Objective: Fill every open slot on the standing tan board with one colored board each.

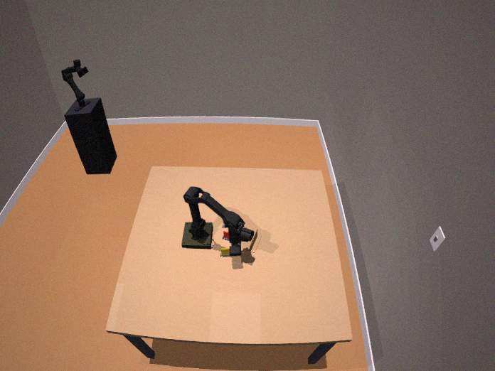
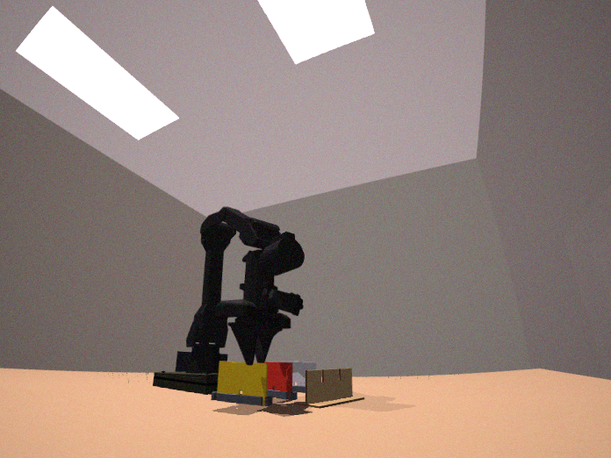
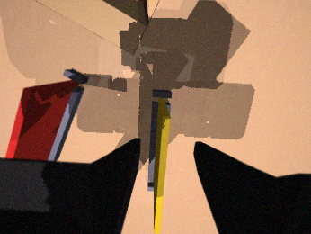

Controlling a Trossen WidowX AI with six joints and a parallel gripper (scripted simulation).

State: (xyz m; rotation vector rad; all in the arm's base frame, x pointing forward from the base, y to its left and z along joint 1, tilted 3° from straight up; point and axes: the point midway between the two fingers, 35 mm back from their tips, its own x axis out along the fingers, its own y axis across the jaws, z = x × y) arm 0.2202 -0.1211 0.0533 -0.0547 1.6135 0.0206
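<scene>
Now: gripper tip 4 cm above the yellow board and 3 cm past it. The rest, counted from my gripper tip: red board (11 cm to the left, 4 cm below, 2 cm behind); then grey board (21 cm to the left, 4 cm below, 2 cm behind); then tan board (11 cm ahead, 8 cm to the left, 4 cm below).
</scene>
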